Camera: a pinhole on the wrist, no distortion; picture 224 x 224 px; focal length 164.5 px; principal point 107.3 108.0 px. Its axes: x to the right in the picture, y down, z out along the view. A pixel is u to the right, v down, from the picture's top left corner.
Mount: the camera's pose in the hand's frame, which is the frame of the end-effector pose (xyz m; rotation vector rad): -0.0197 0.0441 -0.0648 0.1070 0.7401 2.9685
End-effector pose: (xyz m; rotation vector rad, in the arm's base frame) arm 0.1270 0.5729 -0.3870 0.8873 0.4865 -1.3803
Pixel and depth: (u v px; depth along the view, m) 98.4 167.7 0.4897
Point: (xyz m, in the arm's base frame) 0.1550 0.1954 -0.1177
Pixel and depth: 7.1 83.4 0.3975
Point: 0.3719 0.2067 -0.3707
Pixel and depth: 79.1 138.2 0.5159
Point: 0.2469 0.1628 -0.1614
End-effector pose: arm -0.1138 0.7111 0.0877 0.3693 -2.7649 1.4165
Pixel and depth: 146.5 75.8 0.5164
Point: -0.0748 0.6666 -0.4361
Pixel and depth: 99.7 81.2 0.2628
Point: -0.1608 0.7045 -0.1583
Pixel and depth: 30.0 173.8 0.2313
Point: -0.2098 0.5818 -0.0526
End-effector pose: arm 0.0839 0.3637 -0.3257 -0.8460 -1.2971 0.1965
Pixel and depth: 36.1 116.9 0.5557
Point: -0.1389 0.8788 -0.2754
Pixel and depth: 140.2 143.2 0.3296
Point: -0.1244 0.5419 -0.4569
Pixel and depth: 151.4 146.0 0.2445
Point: -0.0617 0.4837 -0.4461
